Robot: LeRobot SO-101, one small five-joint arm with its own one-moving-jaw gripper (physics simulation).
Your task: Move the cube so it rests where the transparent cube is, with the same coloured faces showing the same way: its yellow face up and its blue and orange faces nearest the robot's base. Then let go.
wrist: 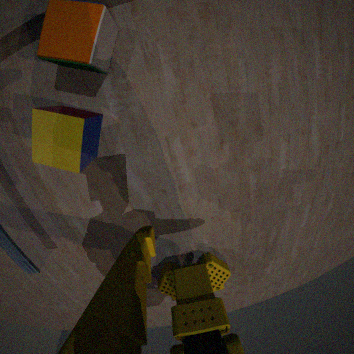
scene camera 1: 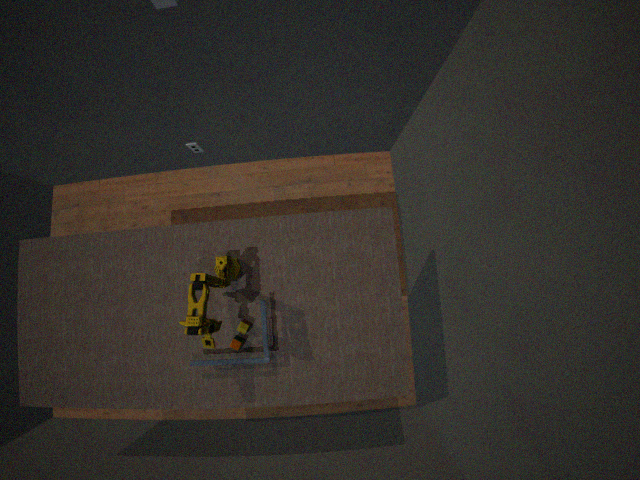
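Where they show: hand, its tool point: (wrist: 153,236) (scene camera 1: 220,322); arm's base, origin of its link: (wrist: 189,267) (scene camera 1: 229,273).
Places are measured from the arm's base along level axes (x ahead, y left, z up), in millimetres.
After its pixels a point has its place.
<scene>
The cube (scene camera 1: 237,343) {x 279, y 34, z 40 mm} (wrist: 72,32) {x 279, y 22, z 40 mm} rests on the table with its orange face up; the wrist view also shows a white side and a green edge. The transparent cube (scene camera 1: 244,327) {x 218, y 67, z 40 mm} (wrist: 59,140) {x 218, y 56, z 40 mm} appears to be the yellow-topped one close by, nearer the robot's base; its blue side and dark red side show in the wrist view. A gap separates the two. My gripper (scene camera 1: 214,334) is open and empty, to the left of both cubes in the scene view and apart from them. In the wrist view one notched jaw (wrist: 135,275) {x 182, y 0, z 122 mm} shows; the moving jaw is out of the picture.
Blue-grey bars (scene camera 1: 266,330) {x 229, y 159, z 59 mm} (wrist: 17,250) {x 146, y 143, z 60 mm} form an L right of and below the cubes in the scene view. The robot's base (scene camera 1: 227,268) {x -21, y 18, z 56 mm} (wrist: 195,295) {x 47, y -4, z 68 mm} stands on the brown table (scene camera 1: 336,310) {x 186, y 437, z 0 mm}. Arm shadows fall beside the cubes.
</scene>
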